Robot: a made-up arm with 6 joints. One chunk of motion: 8 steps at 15 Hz.
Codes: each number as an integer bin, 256 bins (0 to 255) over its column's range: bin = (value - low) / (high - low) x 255, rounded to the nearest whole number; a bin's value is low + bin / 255 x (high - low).
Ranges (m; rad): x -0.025..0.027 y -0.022..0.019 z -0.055..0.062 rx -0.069..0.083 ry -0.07..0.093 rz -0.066..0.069
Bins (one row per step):
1: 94 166 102 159 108 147
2: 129 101 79 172 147 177
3: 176 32 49 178 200 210
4: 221 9 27 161 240 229
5: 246 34 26 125 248 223
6: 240 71 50 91 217 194
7: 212 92 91 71 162 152
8: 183 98 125 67 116 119
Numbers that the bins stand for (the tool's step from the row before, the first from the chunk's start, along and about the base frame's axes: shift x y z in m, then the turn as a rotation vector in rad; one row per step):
1: -0.00583 0.00469 -0.00820 0.02578 -0.00096 0.01182
2: 0.00131 -0.00576 -0.01875 0.03353 0.02396 0.02771
3: 0.01089 -0.01685 -0.03252 0.03710 0.05784 0.04518
4: 0.02007 -0.02055 -0.04261 0.02697 0.08341 0.05524
5: 0.02516 -0.01653 -0.04307 0.00551 0.08853 0.05206
6: 0.02394 -0.01058 -0.03206 -0.01476 0.06871 0.03671
7: 0.01823 -0.00721 -0.01325 -0.02668 0.03355 0.01447
8: 0.01232 -0.00624 0.00235 -0.02906 0.00415 -0.00300

